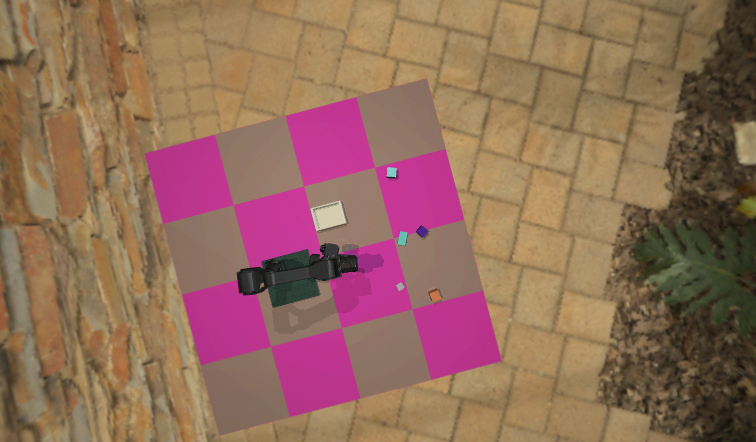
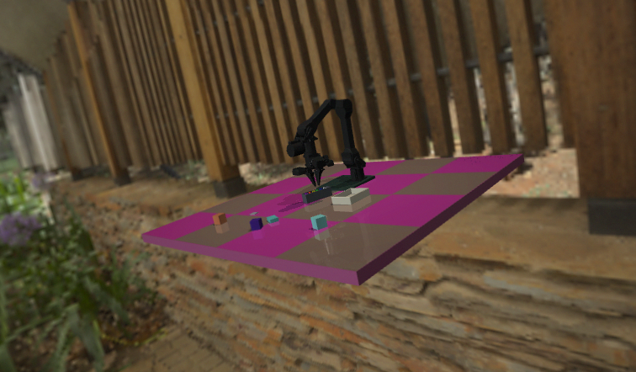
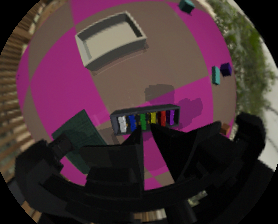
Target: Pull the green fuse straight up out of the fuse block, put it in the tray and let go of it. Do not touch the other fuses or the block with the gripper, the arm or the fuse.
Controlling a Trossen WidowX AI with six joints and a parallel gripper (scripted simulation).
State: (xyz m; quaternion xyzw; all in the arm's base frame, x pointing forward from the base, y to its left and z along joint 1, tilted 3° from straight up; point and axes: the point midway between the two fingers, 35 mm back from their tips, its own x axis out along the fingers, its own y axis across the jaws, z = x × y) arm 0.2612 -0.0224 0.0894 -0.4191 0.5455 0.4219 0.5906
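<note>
My gripper tip is now 30 mm above the green fuse. The rest, counted from my gripper tip: beige tray: 10 mm ahead, 190 mm to the left, 60 mm below.
</note>
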